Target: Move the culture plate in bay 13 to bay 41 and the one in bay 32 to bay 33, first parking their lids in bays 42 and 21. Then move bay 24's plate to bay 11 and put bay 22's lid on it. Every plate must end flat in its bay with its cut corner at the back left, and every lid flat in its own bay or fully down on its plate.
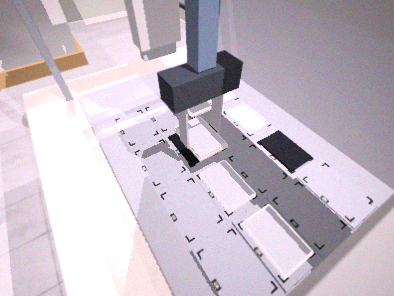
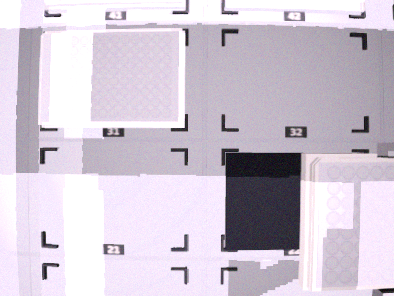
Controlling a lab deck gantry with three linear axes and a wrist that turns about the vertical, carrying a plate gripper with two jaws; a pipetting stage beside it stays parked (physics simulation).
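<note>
My gripper is shut on a pale culture plate, raised above the deck, partly hiding bay 22. The plate shows well rings, nested rims and a cut corner at the back left; it seems lidded, but I cannot tell for sure. The black lid lies in bay 22. A white plate lies in bay 24. A white flat piece lies in bay 42, and another shows partly in bay 41. Bays 21, 32, 33 and 13 hold no plate or lid.
A white plate lies in bay 23. Another white plate lies in bay 31. A second black lid lies in bay 43. The parked pipetting stage hangs behind the deck.
</note>
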